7 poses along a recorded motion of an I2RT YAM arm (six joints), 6.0 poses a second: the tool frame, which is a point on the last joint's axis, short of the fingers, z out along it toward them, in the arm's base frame.
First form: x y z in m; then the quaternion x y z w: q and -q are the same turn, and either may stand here.
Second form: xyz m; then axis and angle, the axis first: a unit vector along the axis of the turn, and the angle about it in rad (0 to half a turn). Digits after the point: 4 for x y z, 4 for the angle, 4 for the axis.
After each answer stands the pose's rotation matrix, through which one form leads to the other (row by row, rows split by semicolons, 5 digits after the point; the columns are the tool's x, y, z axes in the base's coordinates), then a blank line. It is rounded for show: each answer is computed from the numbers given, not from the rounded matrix.
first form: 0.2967 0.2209 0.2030 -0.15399 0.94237 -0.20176 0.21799
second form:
0.2967 0.2209 0.2030 -0.1578 0.9656 -0.2067 2.7021
-0.85754 -0.20227 0.47299; -0.37819 0.87116 -0.31313; -0.34872 -0.44740 -0.82355

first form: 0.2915 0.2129 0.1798 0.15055 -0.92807 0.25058 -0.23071
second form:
0.2915 0.2129 0.1798 -0.1547 0.9538 -0.2575 2.6760
-0.84821 -0.16382 0.50368; -0.39507 0.82909 -0.39565; -0.35278 -0.53458 -0.76796

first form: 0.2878 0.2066 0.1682 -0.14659 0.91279 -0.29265 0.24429
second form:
0.2878 0.2066 0.1682 -0.1512 0.9413 -0.3018 2.6480
-0.83767 -0.12463 0.53177; -0.41060 0.78573 -0.46264; -0.36017 -0.60588 -0.70936

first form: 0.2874 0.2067 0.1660 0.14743 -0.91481 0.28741 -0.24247
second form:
0.2874 0.2067 0.1660 -0.1520 0.9429 -0.2962 2.6518
-0.83895 -0.13036 0.52837; -0.40911 0.79132 -0.45435; -0.35888 -0.59734 -0.71721

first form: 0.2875 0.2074 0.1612 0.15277 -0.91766 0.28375 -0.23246
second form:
0.2875 0.2074 0.1612 -0.1571 0.9435 -0.2917 2.6724
-0.84525 -0.14846 0.51334; -0.41231 0.79229 -0.44975; -0.33994 -0.59180 -0.73089

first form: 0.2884 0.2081 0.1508 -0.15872 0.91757 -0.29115 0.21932
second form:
0.2884 0.2081 0.1508 -0.1627 0.9405 -0.2984 2.6994
-0.85341 -0.16356 0.49491; -0.41898 0.78008 -0.46468; -0.31006 -0.60392 -0.73426

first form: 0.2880 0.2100 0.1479 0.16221 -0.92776 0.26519 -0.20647
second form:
0.2880 0.2100 0.1479 -0.1658 0.9482 -0.2710 2.7257
-0.86212 -0.19148 0.46914; -0.41049 0.80673 -0.42508; -0.29707 -0.55904 -0.77409

